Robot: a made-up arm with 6 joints. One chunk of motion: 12 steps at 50 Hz.
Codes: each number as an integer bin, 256 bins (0 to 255) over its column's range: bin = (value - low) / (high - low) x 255, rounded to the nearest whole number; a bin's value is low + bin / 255 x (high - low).
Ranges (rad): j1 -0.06..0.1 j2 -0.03..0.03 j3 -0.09..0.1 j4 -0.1..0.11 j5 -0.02..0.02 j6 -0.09..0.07
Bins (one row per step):
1: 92 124 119 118 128 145
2: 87 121 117 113 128 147
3: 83 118 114 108 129 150
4: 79 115 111 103 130 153
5: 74 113 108 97 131 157
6: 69 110 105 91 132 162
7: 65 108 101 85 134 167
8: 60 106 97 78 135 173
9: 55 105 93 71 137 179
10: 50 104 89 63 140 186
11: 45 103 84 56 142 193
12: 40 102 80 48 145 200
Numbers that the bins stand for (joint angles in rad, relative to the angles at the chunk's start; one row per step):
1: -0.0023 -0.0008 -0.0013 -0.0028 0.0001 0.0010
2: -0.0054 -0.0015 -0.0028 -0.0069 0.0001 0.0022
3: -0.0079 -0.0022 -0.0051 -0.0111 0.0002 0.0041
4: -0.0104 -0.0029 -0.0073 -0.0152 0.0004 0.0060
5: -0.0136 -0.0034 -0.0095 -0.0201 0.0005 0.0085
6: -0.0167 -0.0041 -0.0118 -0.0251 0.0007 0.0116
7: -0.0192 -0.0046 -0.0147 -0.0300 0.0010 0.0148
8: -0.0224 -0.0051 -0.0177 -0.0358 0.0012 0.0185
9: -0.0255 -0.0053 -0.0207 -0.0415 0.0015 0.0223
10: -0.0286 -0.0055 -0.0237 -0.0481 0.0020 0.0267
11: -0.0318 -0.0058 -0.0274 -0.0539 0.0023 0.0311
12: -0.0349 -0.0060 -0.0304 -0.0605 0.0027 0.0355

